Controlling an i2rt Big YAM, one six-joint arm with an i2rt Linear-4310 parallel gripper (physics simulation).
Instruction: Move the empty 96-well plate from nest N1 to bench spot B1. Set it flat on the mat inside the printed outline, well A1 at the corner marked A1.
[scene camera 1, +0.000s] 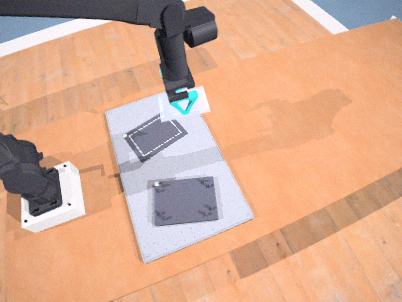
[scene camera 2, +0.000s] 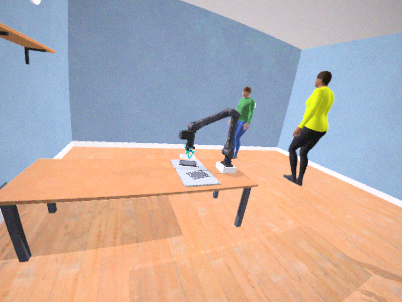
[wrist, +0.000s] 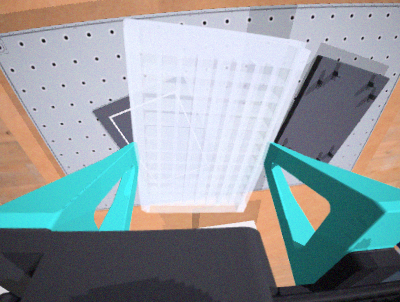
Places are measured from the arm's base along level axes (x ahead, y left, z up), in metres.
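Where they show: gripper, fingertip midpoint: (scene camera 1: 181, 103) (scene camera 2: 188, 156) (wrist: 203, 150); arm's base, link origin: (scene camera 1: 46, 192) (scene camera 2: 226, 164).
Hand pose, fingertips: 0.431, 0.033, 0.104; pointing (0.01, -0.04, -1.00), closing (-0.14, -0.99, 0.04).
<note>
Things, the pixels of their top centre, and the offset from my fingertips, as dx, dy, dz. Level surfaces: height alone.
- translucent 96-well plate, top centre: (wrist: 205, 154) (scene camera 1: 182, 100) +0.003, -0.001, +0.008
- dark bench spot mat, surface height: dz -0.148
- small white mark, top centre: (scene camera 1: 124, 135) -0.182, +0.086, -0.148
- Nest N1, top centre: (wrist: 329, 125) (scene camera 1: 184, 198) (scene camera 2: 188, 161) -0.086, -0.197, -0.128
- grey perforated board, top centre: (wrist: 225, 129) (scene camera 1: 168, 156) (scene camera 2: 192, 170) -0.081, -0.045, -0.149
My gripper (scene camera 1: 184, 103) (scene camera 2: 189, 151) (wrist: 203, 150), with teal fingers, is shut on the translucent 96-well plate (scene camera 1: 202, 101) (wrist: 210, 115). It holds the plate well above the perforated board, roughly level. The dark bench spot mat (scene camera 1: 155, 134) (scene camera 2: 198, 174) lies turned at an angle on the board; its white printed outline (scene camera 1: 163, 144) (wrist: 111, 117) shows partly through the plate in the wrist view. A small white mark (scene camera 1: 125, 135) is at the mat's left corner. Nest N1 (scene camera 1: 186, 202) (wrist: 335, 112) is an empty dark block with corner pegs. The plate's A1 corner cannot be made out.
The grey perforated board (scene camera 1: 150, 245) (scene camera 2: 192, 182) (wrist: 75, 65) lies on the wooden table. The arm's white base block (scene camera 1: 32, 220) (scene camera 2: 226, 170) stands beside it. Two people stand beyond the table, one in a green top (scene camera 2: 245, 110), one in a yellow top (scene camera 2: 320, 112).
</note>
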